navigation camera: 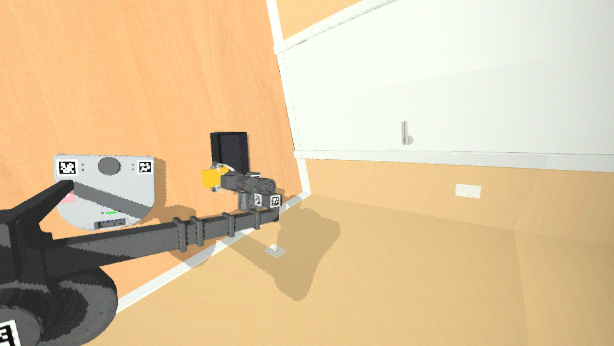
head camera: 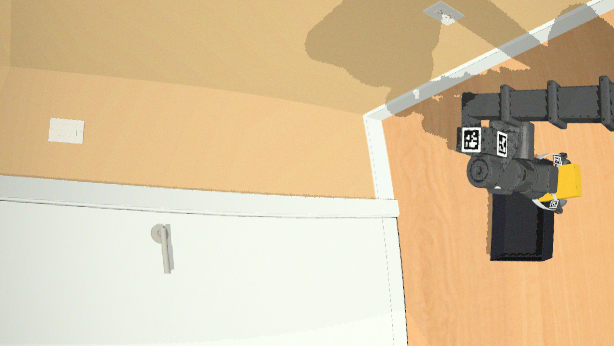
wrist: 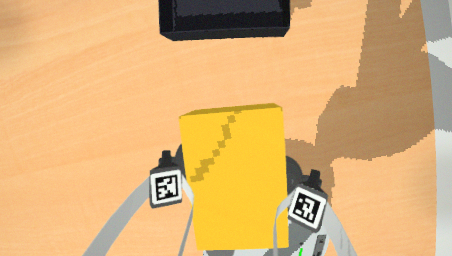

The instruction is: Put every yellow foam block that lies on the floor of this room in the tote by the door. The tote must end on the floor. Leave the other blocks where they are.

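Frame: origin at the robot's base, x ahead, y left, z up, level; metres.
Where they show: gripper, fingertip midpoint: point(navigation camera: 212, 176) point(head camera: 563, 183); robot's base, origin of the base link: point(navigation camera: 109, 165).
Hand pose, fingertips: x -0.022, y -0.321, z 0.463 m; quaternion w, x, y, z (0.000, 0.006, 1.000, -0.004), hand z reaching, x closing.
Each offset is from my fingertips to the centre of the thing.
A yellow foam block @(0.000 m ahead, 0.002 m right, 0.023 m up) point(head camera: 569, 181) point(navigation camera: 211, 178) point(wrist: 236, 180) is held between the two fingertips of my gripper point(head camera: 560, 183) point(navigation camera: 216, 178) point(wrist: 239, 165), which is shut on it. The block hangs above the floor. The black tote @(0.080 m ahead, 0.280 m right, 0.413 m down) point(head camera: 548, 235) point(navigation camera: 215, 149) point(wrist: 225, 34) stands on the floor near the door. In the head and navigation views the wrist covers one end of the tote. In the wrist view the tote's near wall shows beyond the block, with a stretch of floor between them in the picture. The part of the tote's inside that shows is dark, and I see no block in it.
The white door point(head camera: 280, 270) point(navigation camera: 450, 95) with a lever handle is beside the tote. Walls with white baseboards point(head camera: 378, 160) point(navigation camera: 170, 276) meet in a corner near my wrist. My arm point(head camera: 530, 105) point(navigation camera: 150, 240) stretches along one wall. My base point(navigation camera: 105, 192) stands on the floor in the navigation view.
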